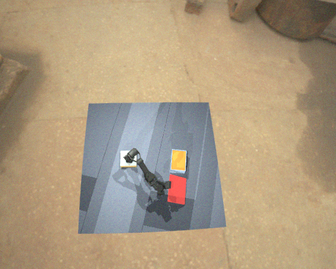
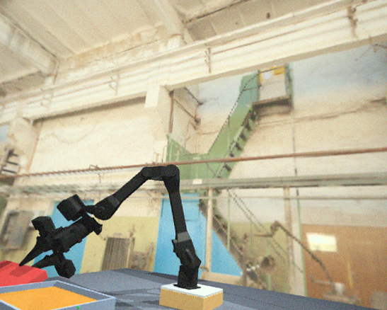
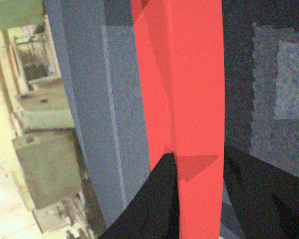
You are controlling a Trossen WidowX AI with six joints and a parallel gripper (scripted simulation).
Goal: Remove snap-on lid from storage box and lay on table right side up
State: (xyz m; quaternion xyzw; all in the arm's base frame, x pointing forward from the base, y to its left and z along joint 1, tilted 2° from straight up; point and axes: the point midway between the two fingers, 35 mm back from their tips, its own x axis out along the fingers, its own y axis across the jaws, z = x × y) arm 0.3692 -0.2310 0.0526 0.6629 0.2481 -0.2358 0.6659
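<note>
Right now the red lid is 70 mm ahead of my gripper tip and 40 mm below it.
</note>
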